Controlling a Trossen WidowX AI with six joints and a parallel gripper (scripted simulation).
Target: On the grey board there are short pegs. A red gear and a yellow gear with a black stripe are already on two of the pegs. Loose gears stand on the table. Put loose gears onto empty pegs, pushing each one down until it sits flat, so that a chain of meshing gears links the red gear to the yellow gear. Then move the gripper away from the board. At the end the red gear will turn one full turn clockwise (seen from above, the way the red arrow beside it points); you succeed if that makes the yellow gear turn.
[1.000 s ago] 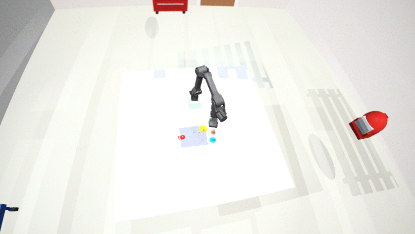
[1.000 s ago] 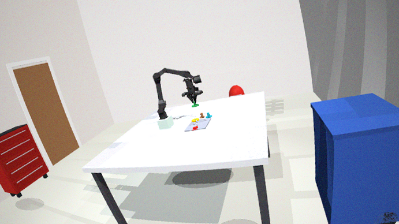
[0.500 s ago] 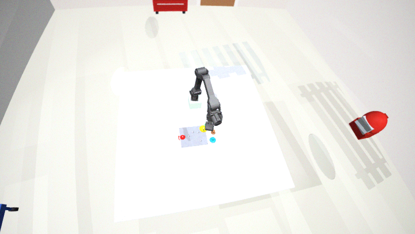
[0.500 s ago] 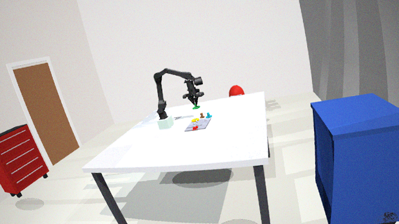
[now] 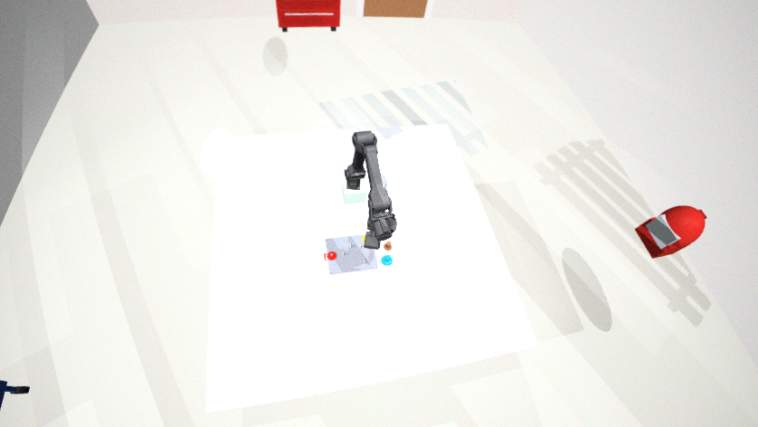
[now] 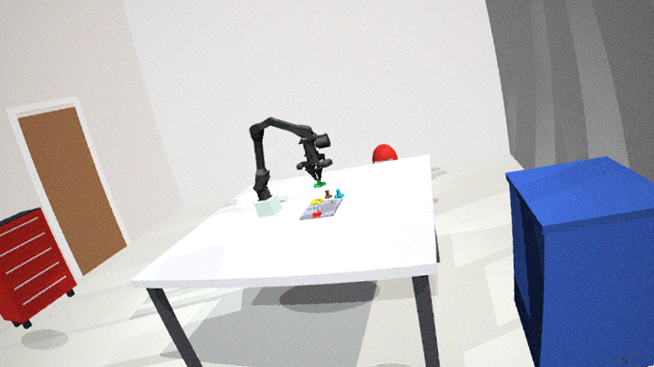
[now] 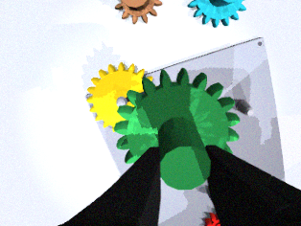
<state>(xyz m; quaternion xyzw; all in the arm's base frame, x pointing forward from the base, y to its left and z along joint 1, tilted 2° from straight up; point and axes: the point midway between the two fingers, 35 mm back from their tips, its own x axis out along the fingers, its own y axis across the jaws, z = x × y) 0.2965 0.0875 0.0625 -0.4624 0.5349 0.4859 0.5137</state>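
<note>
The red gear lies 50 mm ahead of my gripper tip, 170 mm to the right of it and 110 mm below it. Round my gripper tip: brown gear 20 mm behind, 80 mm to the left, 110 mm below; yellow gear 40 mm behind, 110 mm below; green gear 10 mm below.
</note>
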